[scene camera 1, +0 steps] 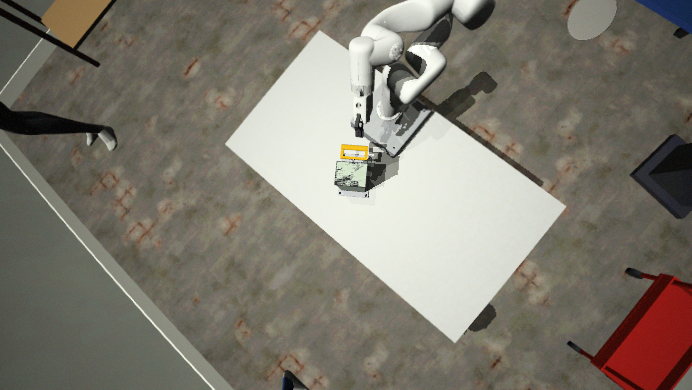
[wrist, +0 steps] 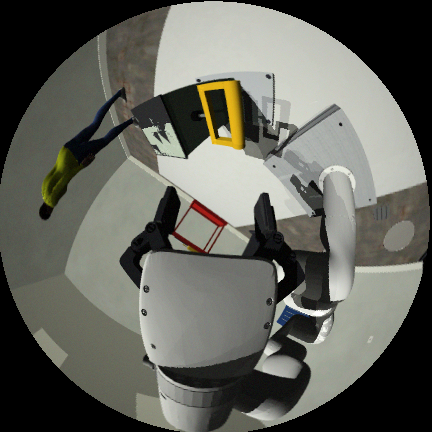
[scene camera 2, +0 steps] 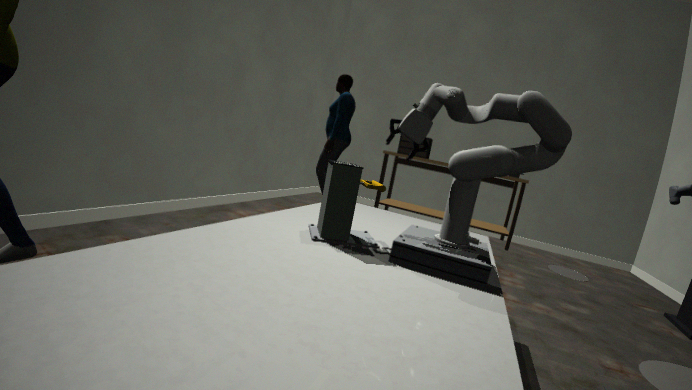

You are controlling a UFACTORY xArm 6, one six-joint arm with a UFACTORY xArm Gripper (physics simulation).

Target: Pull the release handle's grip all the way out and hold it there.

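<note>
The release handle's yellow grip is a rectangular loop with a thick outer bar. It sticks out from the side of an upright grey-green block, on the side toward the robot's base. A short dark stem shows behind the loop in the wrist view. My gripper is open and empty. It hangs above the grip's height, out beyond its outer bar, and does not touch it. In scene camera 2 its fingers point down toward the block's side.
The block's base plate is bolted on the white table. The robot's base sits close beside the block. A shelf bench and a person are in the background.
</note>
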